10 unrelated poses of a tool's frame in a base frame.
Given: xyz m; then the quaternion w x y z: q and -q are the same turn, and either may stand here.
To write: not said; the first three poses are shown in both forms.
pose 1, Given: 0.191 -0.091 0.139 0.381 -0.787 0.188 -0.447
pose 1, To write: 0.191 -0.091 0.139 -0.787 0.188 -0.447 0.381
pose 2, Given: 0.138 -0.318 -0.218 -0.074 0.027 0.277 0.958
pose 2, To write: 0.138 -0.318 -0.218 -0.027 -0.277 -0.958 0.074
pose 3, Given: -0.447 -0.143 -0.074 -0.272 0.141 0.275 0.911
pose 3, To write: -0.447 -0.143 -0.074 -0.141 -0.275 -0.911 0.272
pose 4, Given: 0.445 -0.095 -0.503 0.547 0.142 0.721 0.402
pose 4, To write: 0.445 -0.095 -0.503 0.142 0.721 0.402 0.547
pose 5, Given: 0.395 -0.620 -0.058 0.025 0.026 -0.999 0.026
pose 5, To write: 0.395 -0.620 -0.058 0.026 -0.999 0.026 0.025
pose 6, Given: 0.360 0.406 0.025 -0.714 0.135 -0.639 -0.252
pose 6, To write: 0.360 0.406 0.025 -0.135 0.639 0.252 0.714
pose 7, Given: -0.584 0.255 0.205 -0.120 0.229 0.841 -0.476
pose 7, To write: -0.584 0.255 0.205 -0.229 -0.841 0.476 0.120
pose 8, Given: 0.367 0.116 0.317 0.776 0.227 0.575 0.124
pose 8, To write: 0.367 0.116 0.317 0.227 0.575 0.124 0.776
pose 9, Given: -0.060 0.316 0.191 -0.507 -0.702 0.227 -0.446
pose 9, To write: -0.060 0.316 0.191 0.702 -0.227 0.446 0.507
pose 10, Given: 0.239 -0.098 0.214 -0.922 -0.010 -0.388 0.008
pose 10, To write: 0.239 -0.098 0.214 0.010 0.388 -0.008 0.922
